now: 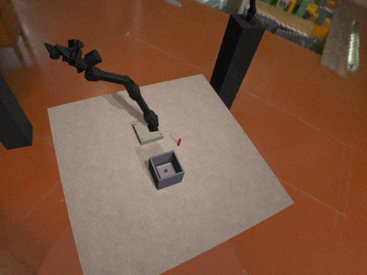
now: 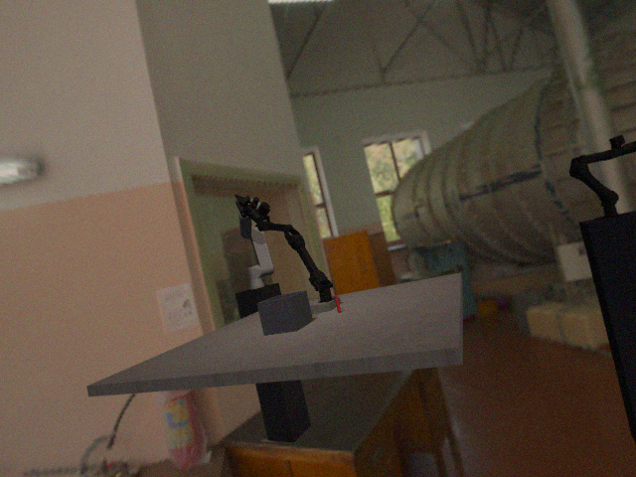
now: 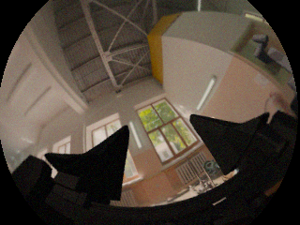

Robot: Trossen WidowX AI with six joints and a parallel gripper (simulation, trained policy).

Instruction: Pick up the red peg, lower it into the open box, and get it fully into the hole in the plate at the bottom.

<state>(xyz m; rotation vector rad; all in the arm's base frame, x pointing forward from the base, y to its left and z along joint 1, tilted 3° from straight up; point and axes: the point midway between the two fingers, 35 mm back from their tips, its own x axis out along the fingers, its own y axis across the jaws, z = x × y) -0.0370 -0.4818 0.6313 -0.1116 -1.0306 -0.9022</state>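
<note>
Right now the red peg is 68 cm below my gripper tip, 62 cm to the left of it and 20 cm ahead of it. Round my gripper tip: plate 67 cm below, 46 cm to the left, 39 cm ahead.
</note>
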